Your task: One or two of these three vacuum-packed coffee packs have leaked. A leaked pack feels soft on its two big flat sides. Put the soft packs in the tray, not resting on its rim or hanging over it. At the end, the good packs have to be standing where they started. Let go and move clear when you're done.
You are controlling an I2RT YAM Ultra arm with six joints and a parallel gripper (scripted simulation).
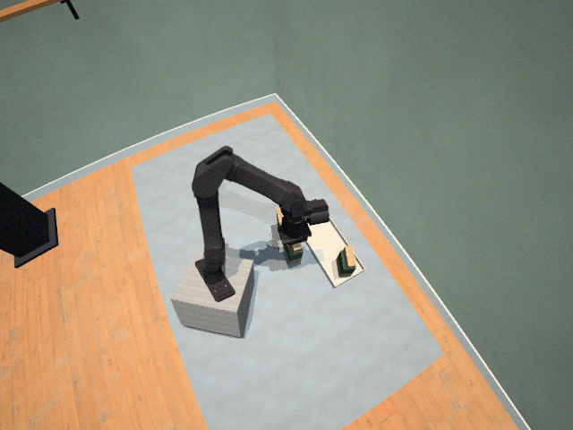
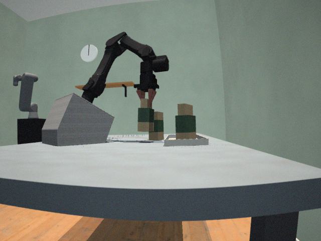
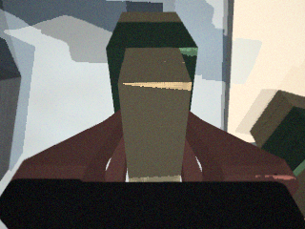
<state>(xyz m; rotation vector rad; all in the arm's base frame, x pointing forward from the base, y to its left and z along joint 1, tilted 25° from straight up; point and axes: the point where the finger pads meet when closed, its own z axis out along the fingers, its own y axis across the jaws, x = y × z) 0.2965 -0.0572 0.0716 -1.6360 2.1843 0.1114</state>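
My hand is 160 mm short of the white tray, 160 mm above it and 10 mm to the left of it.
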